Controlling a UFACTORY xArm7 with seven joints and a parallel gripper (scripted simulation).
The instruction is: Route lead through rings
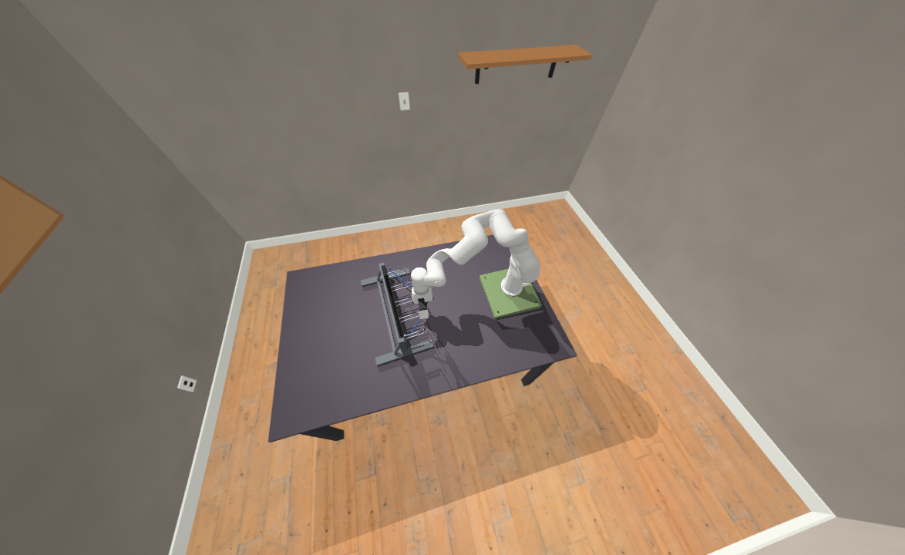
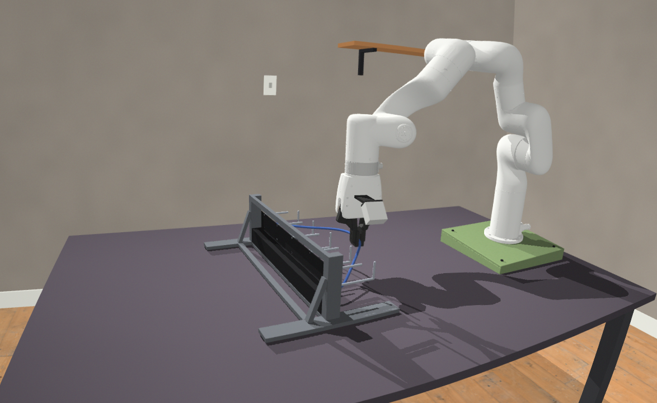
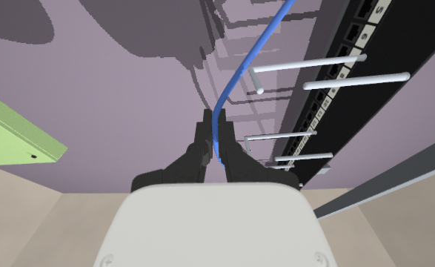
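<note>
My hand is 17 cm short of the grey rack, 3 cm to the left of it and 3 cm above it.
</note>
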